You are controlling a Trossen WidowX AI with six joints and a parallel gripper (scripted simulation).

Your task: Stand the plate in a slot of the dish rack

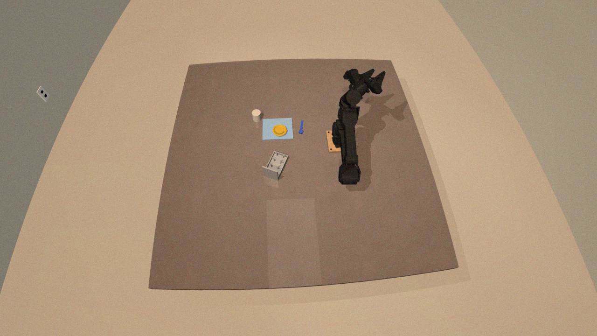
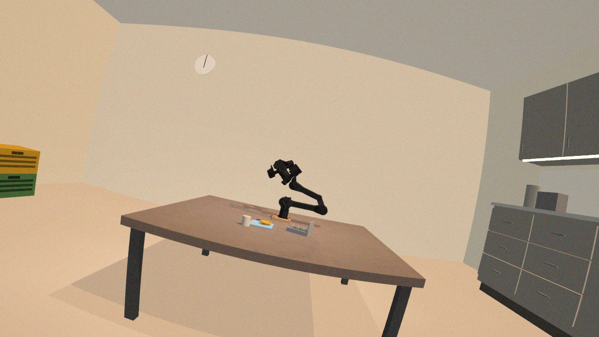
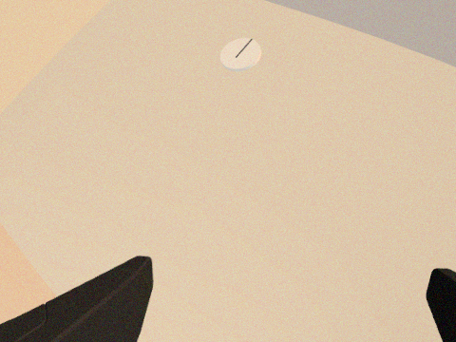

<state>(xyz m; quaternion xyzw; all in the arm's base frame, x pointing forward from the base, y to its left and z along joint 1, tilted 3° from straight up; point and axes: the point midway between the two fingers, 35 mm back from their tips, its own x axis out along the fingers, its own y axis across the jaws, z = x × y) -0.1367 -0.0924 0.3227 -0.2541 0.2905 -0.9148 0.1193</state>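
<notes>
My gripper tip is 42 cm short of the yellow plate, 35 cm above it and 5 cm to the left of it. Also, from my gripper tip: grey dish rack (49 cm ahead, 34 cm below, 14 cm to the left); then white cup (52 cm ahead, 34 cm below, 16 cm to the right); then blue spoon (36 cm below, 31 cm ahead, 4 cm to the right).
</notes>
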